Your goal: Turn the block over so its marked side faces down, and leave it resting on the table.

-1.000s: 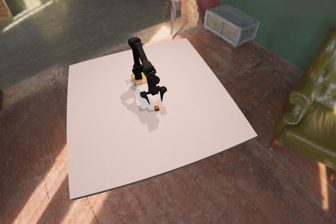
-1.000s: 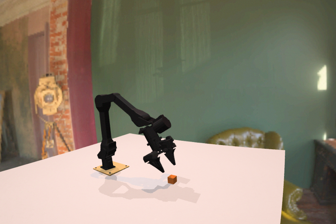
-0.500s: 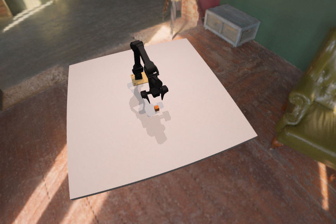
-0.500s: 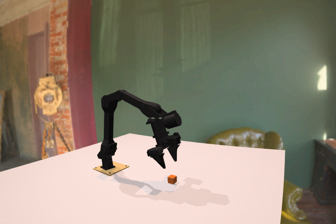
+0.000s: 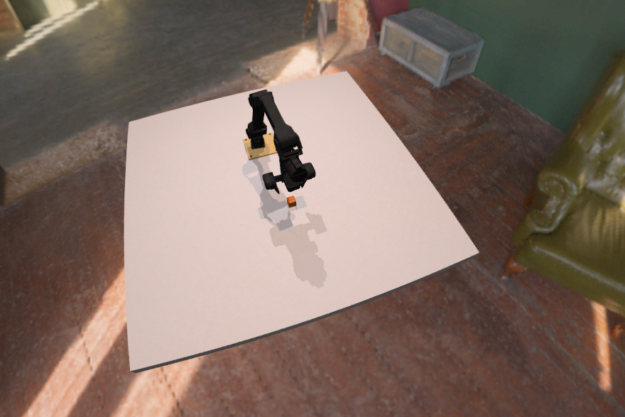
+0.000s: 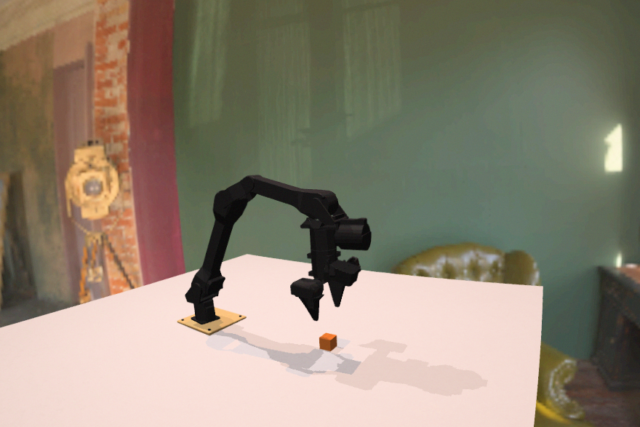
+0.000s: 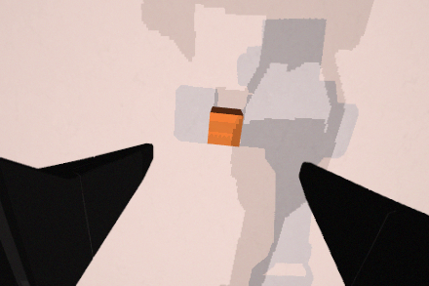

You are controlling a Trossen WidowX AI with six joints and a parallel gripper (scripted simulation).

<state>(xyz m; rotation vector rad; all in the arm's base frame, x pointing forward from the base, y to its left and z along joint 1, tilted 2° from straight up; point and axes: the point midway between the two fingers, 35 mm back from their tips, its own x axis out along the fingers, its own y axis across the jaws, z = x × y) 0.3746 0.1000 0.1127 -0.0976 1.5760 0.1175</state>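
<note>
Right now the orange block is 1 cm behind my gripper tip and 8 cm below it.
</note>
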